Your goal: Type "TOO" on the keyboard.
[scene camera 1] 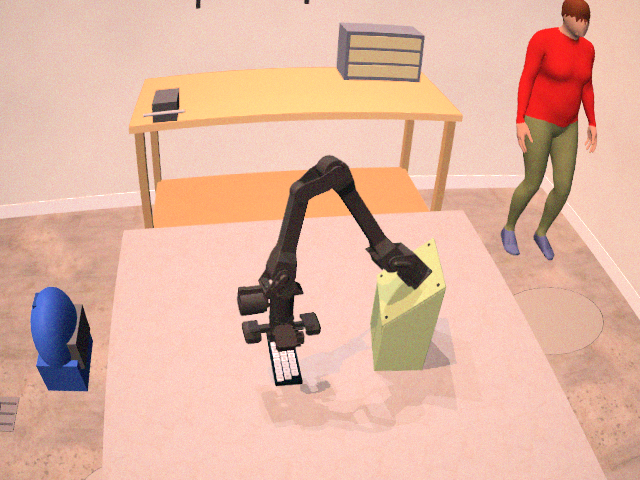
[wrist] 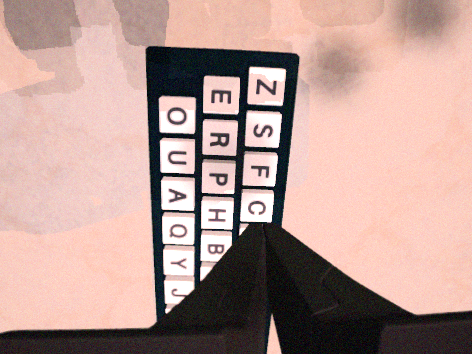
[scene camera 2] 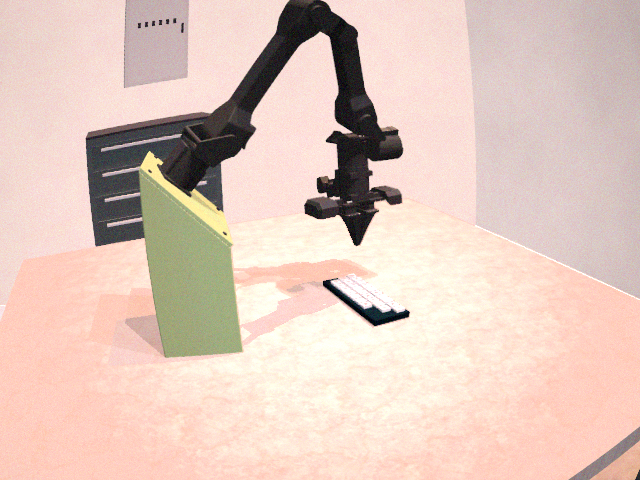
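Where they show: gripper, fingertip midpoint: (wrist: 262, 236) (scene camera 2: 357, 245); arm's base, link origin: (scene camera 1: 418, 275) (scene camera 2: 172, 180).
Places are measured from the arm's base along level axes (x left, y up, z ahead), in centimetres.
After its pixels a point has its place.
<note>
A dark keyboard (scene camera 1: 287, 382) {x -2.5, y -26.0, z 34.9 cm} (scene camera 2: 374, 316) {x -20.4, y -25.8, z 25.3 cm} (wrist: 175, 67) {x -2.3, y -25.8, z 32.3 cm} with three rows of white letter keys lies flat on the table. In the wrist view the O key (wrist: 177, 115) {x -4.4, y -25.3, z 31.7 cm} is at the top of the left row, with the U key (wrist: 177, 155) {x -6.3, y -25.3, z 31.1 cm} below it. The Z, S, F and C keys show in the right row. The T key does not show there; the fingers cover the lower part of the keyboard. My gripper (scene camera 2: 357, 243) {x -7.6, y -17.9, z 34.4 cm} (wrist: 262, 236) {x -7.6, y -17.9, z 34.4 cm} is shut and empty, pointing down. It hangs above the keyboard, clear of the keys, with its tips just below the C key (wrist: 257, 206) {x -10.2, y -25.3, z 34.1 cm} in the wrist view.
The arm's base stands on a green slanted pedestal (scene camera 1: 404, 330) {x 6.6, y -10.6, z 7.0 cm} (scene camera 2: 193, 289) {x -9.7, y -15.3, z -3.2 cm} on the table (scene camera 1: 170, 310) {x -42.4, y -27.1, z 54.3 cm} (scene camera 2: 310, 403) {x -31.9, y -27.1, z -0.1 cm}. A wooden bench (scene camera 1: 248, 98) with a drawer box (scene camera 1: 382, 56) stands behind. A person (scene camera 1: 558, 77) stands at the right, and a blue object (scene camera 1: 54, 330) is left of the table.
</note>
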